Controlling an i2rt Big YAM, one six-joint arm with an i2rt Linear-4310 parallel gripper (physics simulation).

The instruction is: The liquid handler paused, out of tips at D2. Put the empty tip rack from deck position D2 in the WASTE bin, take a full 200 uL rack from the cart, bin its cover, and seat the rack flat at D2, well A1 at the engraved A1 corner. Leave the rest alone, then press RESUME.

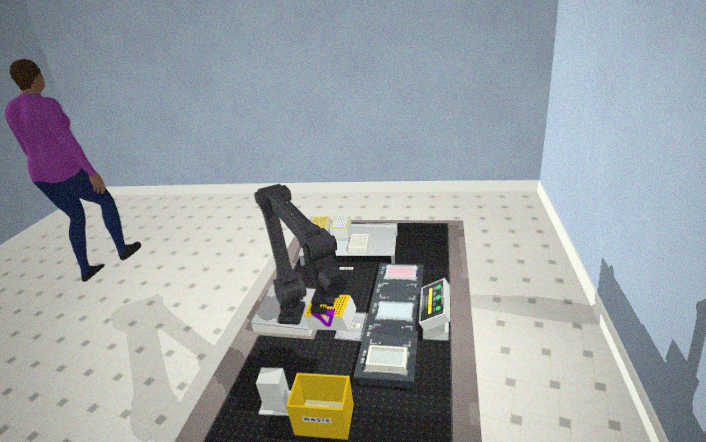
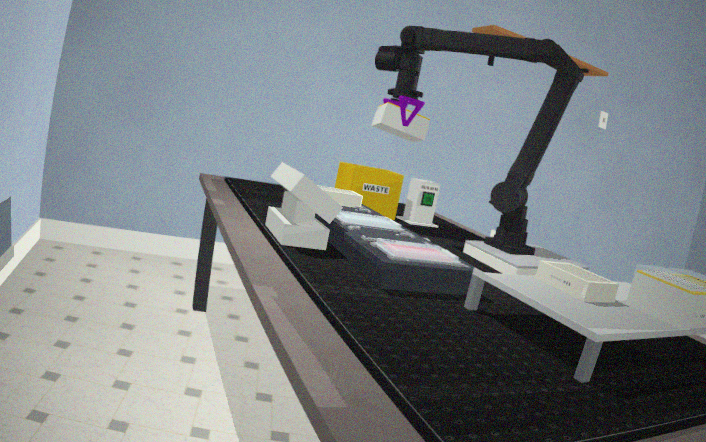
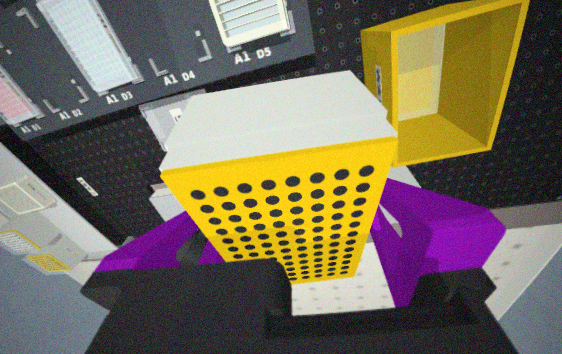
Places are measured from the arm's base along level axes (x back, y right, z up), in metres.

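Pixels of known places: gripper, fingertip midpoint: (image 1: pixel 332 315) (image 2: pixel 398 126); arm's base at its link origin: (image 1: pixel 292 313) (image 2: pixel 508 248).
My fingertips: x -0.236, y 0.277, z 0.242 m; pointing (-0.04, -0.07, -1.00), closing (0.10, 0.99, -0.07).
Ahead of a thing's pixels: the offset from my fingertips to its top centre. "spot": to the spot under its first point.
My gripper (image 1: pixel 324 308) (image 2: pixel 405 111) (image 3: pixel 287 184) is shut on a white tip rack {dx +0.005, dy +0.000, dz +0.056 m} (image 1: pixel 341 318) (image 2: pixel 388 120) (image 3: pixel 280 115) with a yellow, black-holed top. The rack is held high above the table, near the arm's base; its underside is hidden. D2 {spot: dx -0.182, dy -0.400, dz -0.224 m} (image 1: pixel 398 290) (image 3: pixel 45 75) holds no rack. The yellow WASTE bin {dx +0.029, dy +0.167, dz -0.137 m} (image 1: pixel 320 426) (image 2: pixel 346 179) (image 3: pixel 445 140) has a pale item {dx +0.029, dy +0.167, dz -0.241 m} (image 1: pixel 323 403) (image 3: pixel 420 70) inside. The cart {dx +0.062, dy -0.790, dz -0.206 m} (image 1: pixel 377 234) (image 2: pixel 593 333) carries a yellow-topped rack {dx +0.222, dy -0.861, dz -0.141 m} (image 1: pixel 320 222) (image 3: pixel 47 262), a yellow-rimmed rack {dx +0.114, dy -0.859, dz -0.141 m} (image 1: pixel 340 222) (image 3: pixel 17 242) and a cream rack {dx +0.010, dy -0.721, dz -0.180 m} (image 1: pixel 358 243) (image 2: pixel 578 283) (image 3: pixel 22 197). The green RESUME button {spot: dx +0.187, dy +0.078, dz -0.189 m} (image 2: pixel 427 198) faces the cart side.
The deck holds a pink plate {dx -0.190, dy -0.517, dz -0.210 m} (image 1: pixel 401 271) (image 2: pixel 416 250) at D1, a pale blue plate {dx -0.171, dy -0.270, dz -0.210 m} (image 1: pixel 395 310) (image 3: pixel 90 45) at D3 and a cream rack {dx -0.153, dy -0.023, dz -0.193 m} (image 1: pixel 386 359) (image 3: pixel 255 20) at D5. A tilted screen {spot: dx -0.320, dy -0.243, dz -0.151 m} (image 1: pixel 435 301) stands beside the deck. A person (image 1: pixel 41 130) stands away from the table.
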